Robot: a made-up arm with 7 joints. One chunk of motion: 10 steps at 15 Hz.
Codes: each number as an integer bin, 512 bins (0 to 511) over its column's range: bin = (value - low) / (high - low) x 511, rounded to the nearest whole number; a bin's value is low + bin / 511 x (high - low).
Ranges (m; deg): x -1.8..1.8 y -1.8..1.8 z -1.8..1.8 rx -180..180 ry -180..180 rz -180..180
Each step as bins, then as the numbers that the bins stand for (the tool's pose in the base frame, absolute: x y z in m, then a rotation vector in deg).
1 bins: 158 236 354 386 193 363
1 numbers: -0.6869 -0.1374 0.6939 91.94 -44.03 75.73
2 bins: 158 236 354 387 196 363
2 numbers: -0.6869 -0.1374 0.6939 92.64 -41.92 75.73
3 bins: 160 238 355 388 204 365
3 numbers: -0.6728 -0.1233 0.7010 93.35 -36.28 77.14
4 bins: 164 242 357 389 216 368
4 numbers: -0.6446 -0.0951 0.7151 94.05 -27.83 79.26
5 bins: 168 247 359 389 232 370
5 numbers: -0.6164 -0.0599 0.7292 94.05 -16.56 80.67
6 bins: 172 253 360 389 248 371
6 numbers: -0.5883 -0.0176 0.7362 94.05 -5.28 81.37
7 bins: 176 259 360 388 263 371
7 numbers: -0.5601 0.0247 0.7362 93.35 5.28 81.37
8 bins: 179 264 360 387 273 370
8 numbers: -0.5389 0.0599 0.7362 92.64 12.33 80.67
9 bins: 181 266 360 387 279 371
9 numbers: -0.5249 0.0740 0.7362 92.64 16.56 81.37
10 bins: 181 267 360 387 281 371
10 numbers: -0.5249 0.0810 0.7362 92.64 17.96 81.37
